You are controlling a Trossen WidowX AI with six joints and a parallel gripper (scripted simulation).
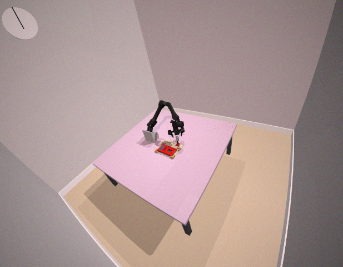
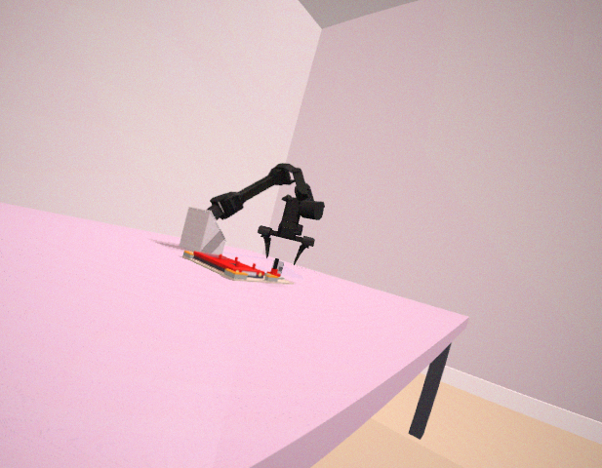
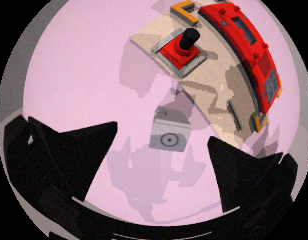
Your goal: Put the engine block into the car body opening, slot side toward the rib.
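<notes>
Right now the engine block is 20 mm below my gripper tip.
</notes>
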